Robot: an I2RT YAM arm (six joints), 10 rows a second.
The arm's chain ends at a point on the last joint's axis. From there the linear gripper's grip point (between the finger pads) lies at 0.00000 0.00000 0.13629 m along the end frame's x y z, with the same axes.
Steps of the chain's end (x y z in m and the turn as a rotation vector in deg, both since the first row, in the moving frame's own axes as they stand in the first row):
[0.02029, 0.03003, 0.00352, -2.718, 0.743, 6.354]
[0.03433, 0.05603, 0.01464, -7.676, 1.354, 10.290]
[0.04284, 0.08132, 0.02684, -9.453, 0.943, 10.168]
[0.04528, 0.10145, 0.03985, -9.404, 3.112, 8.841]
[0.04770, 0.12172, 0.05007, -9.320, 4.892, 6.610]
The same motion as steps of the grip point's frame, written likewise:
[0.02169, 0.03658, 0.00336, -2.718, 0.743, 6.354]
[0.03589, 0.07442, 0.01338, -7.676, 1.354, 10.290]
[0.04308, 0.10378, 0.02498, -9.453, 0.943, 10.168]
[0.05090, 0.12419, 0.03782, -9.404, 3.112, 8.841]
[0.05797, 0.14438, 0.04778, -9.320, 4.892, 6.610]

